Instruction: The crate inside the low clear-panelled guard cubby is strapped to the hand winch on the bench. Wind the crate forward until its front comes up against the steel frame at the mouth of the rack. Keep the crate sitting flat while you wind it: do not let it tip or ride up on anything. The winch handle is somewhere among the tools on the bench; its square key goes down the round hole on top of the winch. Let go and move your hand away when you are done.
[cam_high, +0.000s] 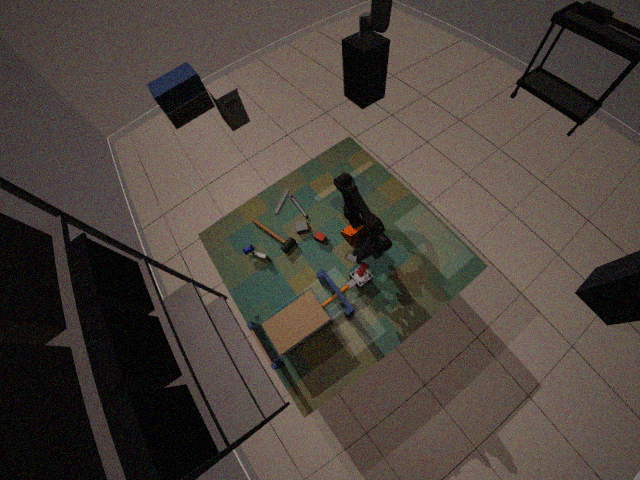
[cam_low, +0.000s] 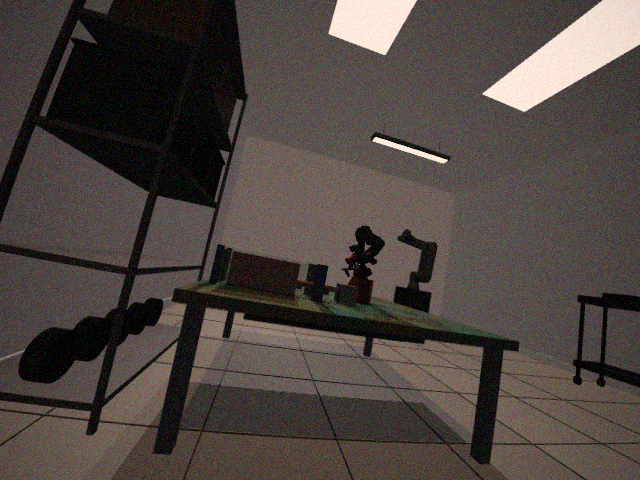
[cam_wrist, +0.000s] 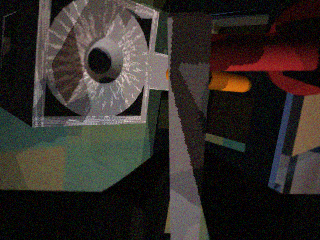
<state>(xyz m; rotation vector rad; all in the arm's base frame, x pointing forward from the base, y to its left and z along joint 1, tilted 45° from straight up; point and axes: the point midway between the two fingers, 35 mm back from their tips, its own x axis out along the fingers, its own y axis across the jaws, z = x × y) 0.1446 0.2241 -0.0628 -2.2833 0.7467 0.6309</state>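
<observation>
The red knob is 50 mm to the left of my gripper tip and 40 mm above it. From my gripper tip the other things lie so: winch (140 mm below, 30 mm to the left, 10 mm behind); then red-knobbed crank handle (10 mm to the left, 10 mm above); then grey block (440 mm to the right, 160 mm below, 90 mm ahead).
</observation>
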